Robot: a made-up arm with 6 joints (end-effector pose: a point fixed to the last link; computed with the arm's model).
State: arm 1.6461 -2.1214 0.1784 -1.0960 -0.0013 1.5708
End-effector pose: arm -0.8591 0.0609 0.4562 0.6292 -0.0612 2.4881
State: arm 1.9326 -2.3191 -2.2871 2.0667 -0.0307 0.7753
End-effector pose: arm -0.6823 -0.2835 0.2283 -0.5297 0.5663 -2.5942
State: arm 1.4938 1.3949 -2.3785 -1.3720 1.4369 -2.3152
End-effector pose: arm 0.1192 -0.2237 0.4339 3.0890 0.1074 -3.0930
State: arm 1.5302 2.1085 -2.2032 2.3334 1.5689 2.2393
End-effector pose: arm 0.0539 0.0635 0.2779 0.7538 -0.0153 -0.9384
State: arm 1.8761 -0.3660 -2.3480 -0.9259 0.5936 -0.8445
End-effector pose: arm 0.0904 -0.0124 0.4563 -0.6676 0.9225 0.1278
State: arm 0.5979 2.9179 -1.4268 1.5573 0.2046 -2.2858
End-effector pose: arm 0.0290 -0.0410 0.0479 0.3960 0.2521 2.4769
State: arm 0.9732 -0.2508 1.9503 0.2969 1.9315 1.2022
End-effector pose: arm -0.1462 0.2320 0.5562 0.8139 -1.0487 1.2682
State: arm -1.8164 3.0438 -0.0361 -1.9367 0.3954 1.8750
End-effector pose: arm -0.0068 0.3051 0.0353 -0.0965 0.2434 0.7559
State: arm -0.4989 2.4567 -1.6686 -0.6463 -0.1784 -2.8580
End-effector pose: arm 0.1189 0.3995 0.3991 1.4597 0.8271 -1.3693
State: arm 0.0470 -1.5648 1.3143 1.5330 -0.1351 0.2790
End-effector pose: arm 0.3858 0.0308 0.2189 0.3453 0.6666 0.0324
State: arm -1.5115 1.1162 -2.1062 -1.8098 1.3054 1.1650
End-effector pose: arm -0.5426 0.0067 0.3328 -0.1818 -0.3173 2.4027
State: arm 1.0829 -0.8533 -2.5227 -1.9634 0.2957 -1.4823
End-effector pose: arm 0.3049 0.1192 0.3857 0.4482 1.2583 1.9460
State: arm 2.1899 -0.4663 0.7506 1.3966 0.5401 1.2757
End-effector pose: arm -0.0597 0.3482 0.1341 0.1564 0.4704 -0.0898
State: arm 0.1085 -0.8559 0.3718 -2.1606 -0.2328 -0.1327
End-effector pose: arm 0.1459 0.5786 0.1967 0.1454 1.0665 2.3239
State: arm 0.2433 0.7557 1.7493 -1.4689 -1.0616 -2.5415
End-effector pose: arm 0.2235 0.1883 -0.1183 0.4236 -0.0680 -2.2102
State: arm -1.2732 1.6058 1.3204 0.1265 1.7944 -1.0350
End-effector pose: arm -0.4575 -0.1793 0.4919 -0.6705 0.5928 -1.7364
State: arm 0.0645 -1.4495 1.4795 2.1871 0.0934 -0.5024
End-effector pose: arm 0.2716 -0.1481 0.2856 0.2915 0.7359 0.2658
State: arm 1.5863 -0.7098 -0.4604 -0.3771 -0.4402 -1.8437
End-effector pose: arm 0.1337 0.4249 -0.0576 0.8640 0.1508 3.1315
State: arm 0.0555 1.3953 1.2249 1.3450 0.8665 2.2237
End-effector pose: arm -0.4416 -0.3201 0.2158 0.7679 -0.1123 2.3233
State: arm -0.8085 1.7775 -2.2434 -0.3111 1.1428 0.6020
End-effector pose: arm -0.2167 0.0795 0.5758 -0.4530 -0.9830 1.1250
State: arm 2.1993 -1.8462 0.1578 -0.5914 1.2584 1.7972
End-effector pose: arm -0.5025 -0.1216 0.7076 1.7938 -0.8595 2.1243
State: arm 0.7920 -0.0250 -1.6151 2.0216 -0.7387 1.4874
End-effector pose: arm 0.0916 0.2606 -0.1458 -0.6764 0.7930 0.0261
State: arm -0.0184 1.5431 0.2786 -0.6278 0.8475 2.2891
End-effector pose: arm -0.3126 -0.4652 0.2828 1.0790 0.1456 3.0582
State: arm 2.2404 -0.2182 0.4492 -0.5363 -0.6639 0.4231
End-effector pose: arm -0.3804 0.4450 -0.1735 1.7979 1.0463 2.9694
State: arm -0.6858 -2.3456 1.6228 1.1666 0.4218 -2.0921
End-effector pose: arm 0.3439 0.4285 0.3644 1.8885 0.8629 -1.7976
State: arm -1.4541 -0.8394 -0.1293 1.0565 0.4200 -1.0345
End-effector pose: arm -0.4781 -0.2337 0.2946 0.5962 0.3199 -1.4812
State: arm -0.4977 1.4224 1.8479 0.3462 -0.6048 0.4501
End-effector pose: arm -0.2136 -0.2584 -0.2278 2.3048 1.1089 -0.2354
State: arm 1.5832 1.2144 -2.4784 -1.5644 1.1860 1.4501
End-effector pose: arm 0.0768 -0.1584 0.4464 -0.3272 -1.2881 -1.4136
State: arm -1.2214 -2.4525 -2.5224 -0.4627 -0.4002 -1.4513
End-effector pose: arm -0.2211 -0.3763 0.1543 0.3217 -0.2983 -0.2704
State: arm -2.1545 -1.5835 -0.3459 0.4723 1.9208 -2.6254
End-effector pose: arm -0.0205 -0.2464 0.8196 -2.5777 0.5934 -3.1052
